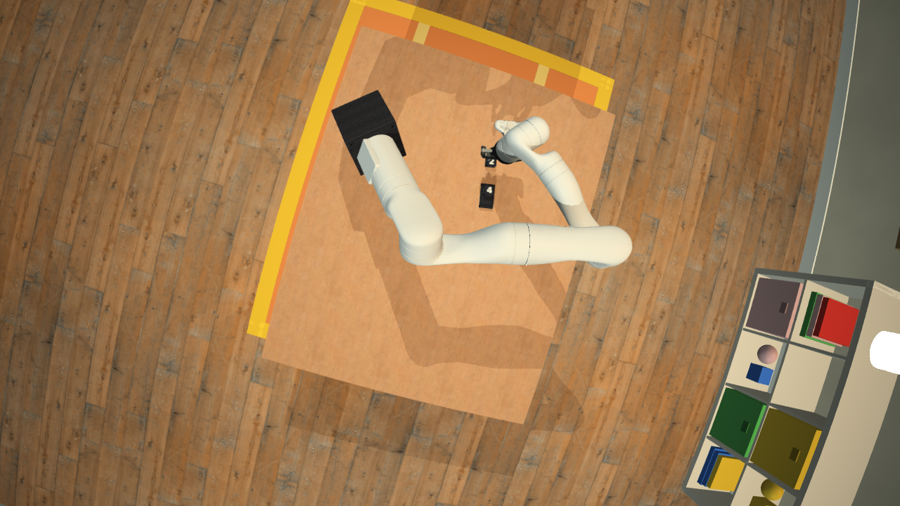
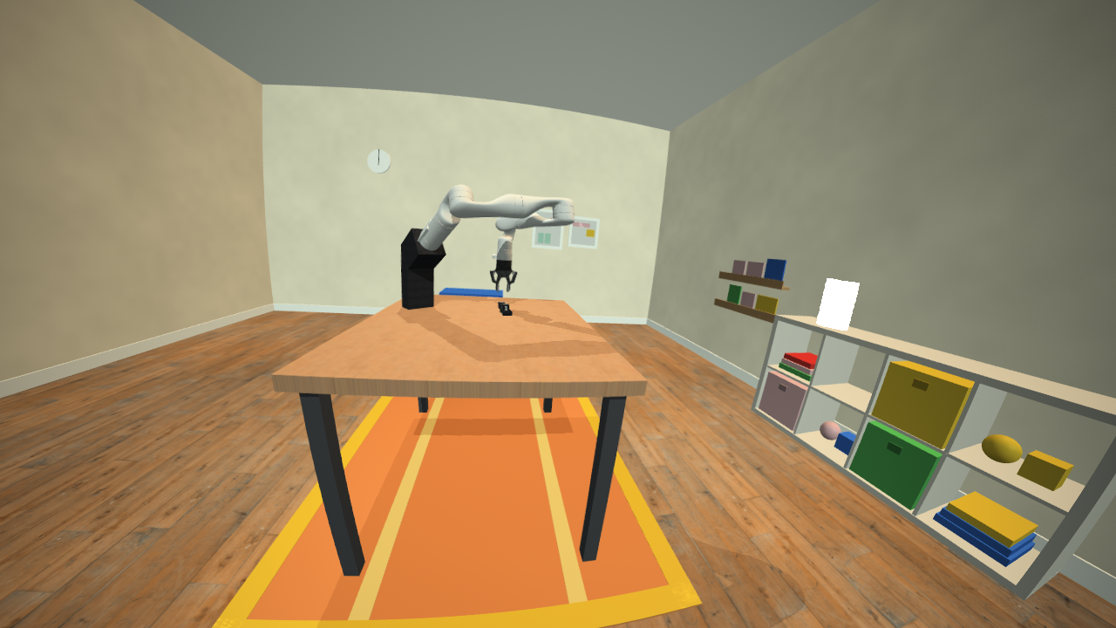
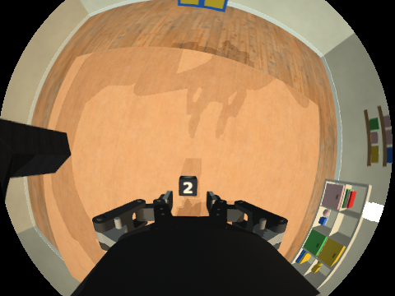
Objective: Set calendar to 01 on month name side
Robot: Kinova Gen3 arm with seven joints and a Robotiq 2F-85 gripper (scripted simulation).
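Now: the black digit cube 9 cm below my hand. Round my hand: black calendar tray: 11 cm to the right, 9 cm below, 2 cm behind.
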